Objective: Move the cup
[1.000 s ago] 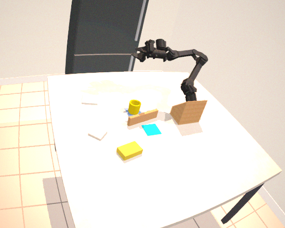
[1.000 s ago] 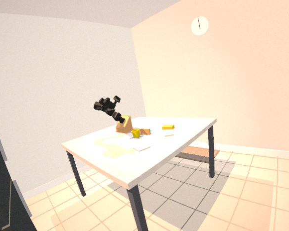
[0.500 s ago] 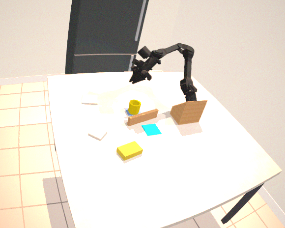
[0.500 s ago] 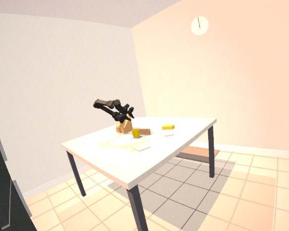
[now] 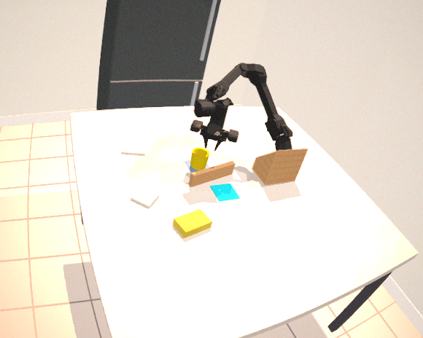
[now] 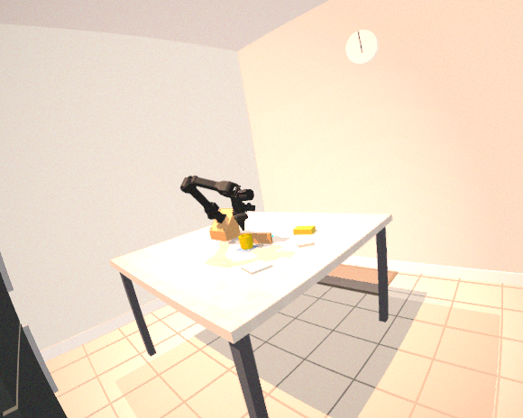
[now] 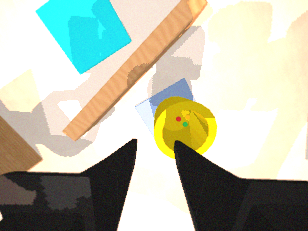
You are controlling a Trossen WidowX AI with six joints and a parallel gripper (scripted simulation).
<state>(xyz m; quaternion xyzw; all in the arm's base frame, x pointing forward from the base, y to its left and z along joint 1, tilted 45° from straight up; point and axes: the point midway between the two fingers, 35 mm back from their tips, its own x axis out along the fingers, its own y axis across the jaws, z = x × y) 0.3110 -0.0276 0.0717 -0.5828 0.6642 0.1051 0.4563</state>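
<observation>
Now: gripper tip 3 cm short of the yellow cup, 2 cm to the left of it and 6 cm above it. From my gripper tip the other things lie so: blue pad 3 cm ahead, 2 cm to the right, 11 cm below; low wooden wall 7 cm to the left, 8 cm below; cyan pad 3 cm behind, 15 cm to the left, 11 cm below.
</observation>
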